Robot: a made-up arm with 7 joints. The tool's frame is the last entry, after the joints.
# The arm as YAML. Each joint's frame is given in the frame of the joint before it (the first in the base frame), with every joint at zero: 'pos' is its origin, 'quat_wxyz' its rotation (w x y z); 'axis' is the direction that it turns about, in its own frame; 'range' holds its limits. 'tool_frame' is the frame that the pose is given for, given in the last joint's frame.
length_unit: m
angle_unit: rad
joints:
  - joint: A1
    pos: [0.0, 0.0, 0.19]
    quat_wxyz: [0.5, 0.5, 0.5, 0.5]
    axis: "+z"
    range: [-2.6, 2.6]
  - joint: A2
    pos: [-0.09, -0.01, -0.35]
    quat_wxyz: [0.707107, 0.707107, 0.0, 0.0]
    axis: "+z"
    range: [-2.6, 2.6]
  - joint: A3
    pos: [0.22, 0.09, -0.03]
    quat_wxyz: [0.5, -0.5, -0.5, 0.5]
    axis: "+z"
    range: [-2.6, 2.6]
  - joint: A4
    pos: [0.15, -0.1, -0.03]
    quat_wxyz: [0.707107, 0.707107, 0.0, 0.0]
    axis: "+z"
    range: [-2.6, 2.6]
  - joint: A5
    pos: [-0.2, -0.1, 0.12]
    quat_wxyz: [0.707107, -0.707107, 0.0, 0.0]
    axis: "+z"
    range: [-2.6, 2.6]
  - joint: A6
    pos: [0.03, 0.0, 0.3]
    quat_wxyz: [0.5, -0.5, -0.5, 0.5]
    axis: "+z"
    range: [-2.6, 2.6]
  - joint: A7
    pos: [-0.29, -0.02, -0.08]
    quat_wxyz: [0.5, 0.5, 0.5, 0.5]
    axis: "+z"
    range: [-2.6, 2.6]
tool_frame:
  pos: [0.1, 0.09, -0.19]
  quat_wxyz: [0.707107, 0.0, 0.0, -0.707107]
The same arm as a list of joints. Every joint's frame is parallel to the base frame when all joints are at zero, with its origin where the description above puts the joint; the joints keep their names.
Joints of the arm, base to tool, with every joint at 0 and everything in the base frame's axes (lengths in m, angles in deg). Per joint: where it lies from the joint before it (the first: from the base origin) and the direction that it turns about. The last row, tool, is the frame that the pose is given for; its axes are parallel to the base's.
A1: axis 1 0 0 offset 0 0 0.19
A2: axis 0 0 -1 offset -0.35 -0.09 -0.01
A3: axis 0 -1 0 offset 0.09 0.22 0.03
A4: axis 0 0 -1 offset 0.15 0.03 -0.1
A5: axis 0 -1 0 offset -0.2 0.1 -0.12
A6: axis -1 0 0 offset 0.03 -0.3 0
A7: axis 0 0 1 offset 0.08 -0.02 -0.29
tool: offset -0.09 0.1 -0.19
Joint limits (deg, base to tool): -148.97..148.97 -148.97..148.97 -148.97..148.97 -148.97..148.97 -148.97..148.97 -148.97..148.97 -148.97..148.97

